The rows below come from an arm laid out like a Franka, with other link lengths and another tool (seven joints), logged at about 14 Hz.
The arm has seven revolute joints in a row. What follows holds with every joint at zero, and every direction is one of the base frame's.
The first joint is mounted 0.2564 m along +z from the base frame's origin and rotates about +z.
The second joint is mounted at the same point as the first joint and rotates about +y.
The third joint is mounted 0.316 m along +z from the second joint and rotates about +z.
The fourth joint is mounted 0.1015 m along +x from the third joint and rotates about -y.
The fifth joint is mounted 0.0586 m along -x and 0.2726 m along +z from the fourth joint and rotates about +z.
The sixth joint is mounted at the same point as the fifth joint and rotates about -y.
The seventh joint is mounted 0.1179 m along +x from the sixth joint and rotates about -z.
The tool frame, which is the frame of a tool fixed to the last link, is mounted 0.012 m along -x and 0.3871 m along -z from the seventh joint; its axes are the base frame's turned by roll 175.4, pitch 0 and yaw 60.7 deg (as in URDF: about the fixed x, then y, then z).
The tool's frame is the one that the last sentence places.
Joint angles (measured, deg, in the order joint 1, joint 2, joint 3, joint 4, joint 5, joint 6, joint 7), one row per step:
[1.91 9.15 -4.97 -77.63 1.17 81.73 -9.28]
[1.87 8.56 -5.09 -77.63 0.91 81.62 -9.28]
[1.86 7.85 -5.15 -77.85 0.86 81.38 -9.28]
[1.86 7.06 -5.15 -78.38 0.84 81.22 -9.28]
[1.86 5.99 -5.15 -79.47 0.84 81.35 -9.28]
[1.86 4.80 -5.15 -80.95 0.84 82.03 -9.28]
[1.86 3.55 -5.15 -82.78 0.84 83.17 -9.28]
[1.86 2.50 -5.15 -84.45 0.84 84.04 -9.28]
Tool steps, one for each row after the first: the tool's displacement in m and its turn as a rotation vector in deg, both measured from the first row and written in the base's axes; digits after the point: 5 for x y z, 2 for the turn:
[-0.00068 -0.00312 0.00491 -0.25 -0.47 -0.17]
[-0.00337 -0.00391 0.00932 -0.26 -0.71 -0.25]
[-0.00718 -0.00386 0.01260 -0.22 -0.81 -0.26]
[-0.01204 -0.00363 0.01517 -0.13 -0.92 -0.27]
[-0.01530 -0.00350 0.01704 -0.04 -1.32 -0.29]
[-0.01739 -0.00345 0.01782 0.04 -1.88 -0.31]
[-0.02056 -0.00331 0.01741 0.12 -2.13 -0.33]

